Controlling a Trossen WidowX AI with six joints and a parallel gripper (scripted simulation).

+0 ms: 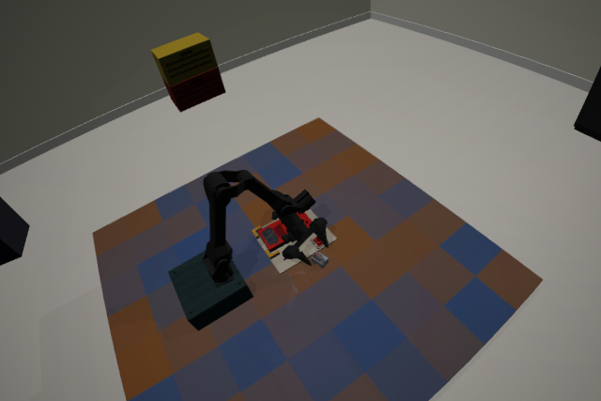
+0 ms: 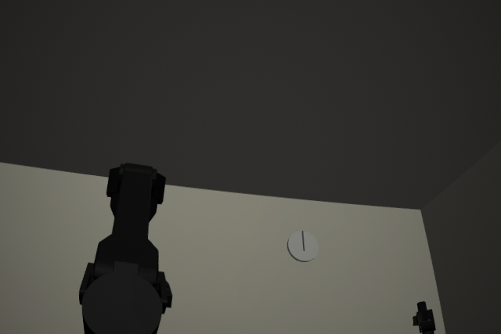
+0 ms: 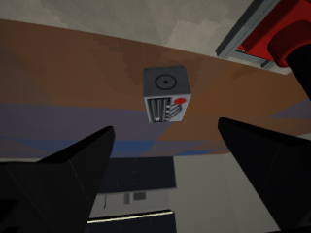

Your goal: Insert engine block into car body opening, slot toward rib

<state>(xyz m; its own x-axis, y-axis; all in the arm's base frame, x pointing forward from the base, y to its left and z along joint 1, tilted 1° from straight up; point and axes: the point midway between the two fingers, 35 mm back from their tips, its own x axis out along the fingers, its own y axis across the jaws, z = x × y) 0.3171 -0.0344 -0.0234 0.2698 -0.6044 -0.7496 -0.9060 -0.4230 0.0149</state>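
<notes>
The grey engine block is 3 cm below my gripper tip.
</notes>
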